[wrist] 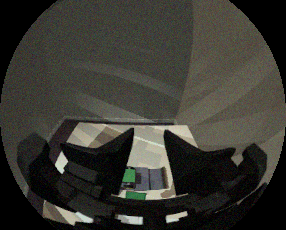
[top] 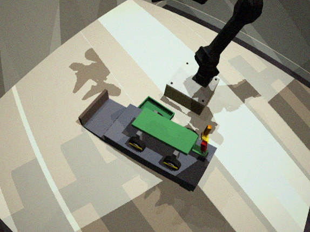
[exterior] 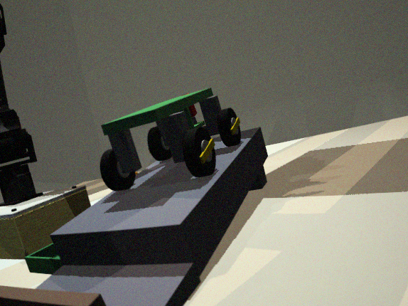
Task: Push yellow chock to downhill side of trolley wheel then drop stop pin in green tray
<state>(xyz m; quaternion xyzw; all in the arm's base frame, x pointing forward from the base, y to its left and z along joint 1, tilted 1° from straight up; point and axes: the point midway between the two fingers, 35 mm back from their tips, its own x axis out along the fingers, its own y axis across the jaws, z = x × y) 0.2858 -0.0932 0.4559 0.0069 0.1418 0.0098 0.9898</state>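
Now: gripper tip 13 cm past the yellow chock, 23 cm to the right of it and 49 cm above it. Round my gripper tip: trolley: 13 cm to the left, 40 cm below; red-headed stop pin: 2 cm behind, 24 cm to the left, 38 cm below; ramp: 1 cm ahead, 12 cm to the left, 47 cm below.
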